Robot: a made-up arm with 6 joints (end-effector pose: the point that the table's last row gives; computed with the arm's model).
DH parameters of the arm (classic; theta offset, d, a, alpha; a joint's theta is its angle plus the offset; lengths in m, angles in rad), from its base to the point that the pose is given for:
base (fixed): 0 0.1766 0 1.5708
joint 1: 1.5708 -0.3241 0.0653 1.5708
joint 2: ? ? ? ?
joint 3: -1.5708 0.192 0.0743 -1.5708
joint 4: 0 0.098 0.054 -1.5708
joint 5: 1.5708 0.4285 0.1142 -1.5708
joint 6: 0 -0.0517 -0.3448 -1.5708
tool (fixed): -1.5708 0.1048 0 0
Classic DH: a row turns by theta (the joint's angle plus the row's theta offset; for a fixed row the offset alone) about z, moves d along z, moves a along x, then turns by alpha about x.
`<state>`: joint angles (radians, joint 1 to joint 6).
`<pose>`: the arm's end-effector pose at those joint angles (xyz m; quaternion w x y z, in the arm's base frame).
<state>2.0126 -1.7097 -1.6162 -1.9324 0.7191 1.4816</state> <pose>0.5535 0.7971 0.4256 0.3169 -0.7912 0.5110 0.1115</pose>
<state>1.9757 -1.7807 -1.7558 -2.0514 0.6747 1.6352</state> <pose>0.5234 0.8094 0.5405 0.3690 -0.7852 0.4972 0.0078</pose>
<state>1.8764 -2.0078 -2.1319 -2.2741 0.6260 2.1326</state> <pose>0.3855 0.7770 0.8056 0.5234 -0.6785 0.4349 -0.2766</pose>
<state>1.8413 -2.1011 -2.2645 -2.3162 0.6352 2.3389</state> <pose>0.3168 0.7505 0.8707 0.5737 -0.6109 0.3973 -0.3739</pose>
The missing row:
joint 2: 1.5708 0.034 0.1525 1.5708
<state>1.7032 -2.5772 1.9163 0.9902 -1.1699 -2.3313</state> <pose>-0.4994 0.3752 0.1655 0.1892 0.7960 0.2867 -0.4985</pose>
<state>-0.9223 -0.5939 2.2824 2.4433 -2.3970 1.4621</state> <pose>0.3698 0.9516 0.6448 0.0511 -0.2806 0.3314 -0.8993</pose>
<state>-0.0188 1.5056 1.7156 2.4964 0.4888 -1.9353</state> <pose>-0.1833 -0.0309 0.0499 0.4348 0.7672 -0.1125 -0.4580</pose>
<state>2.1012 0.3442 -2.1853 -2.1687 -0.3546 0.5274</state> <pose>-0.6067 0.5697 -0.1351 0.1482 0.7813 0.1979 0.5732</pose>
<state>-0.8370 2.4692 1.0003 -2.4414 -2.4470 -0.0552</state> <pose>-0.4884 0.4564 0.0059 0.5035 -0.4720 0.3434 -0.6370</pose>
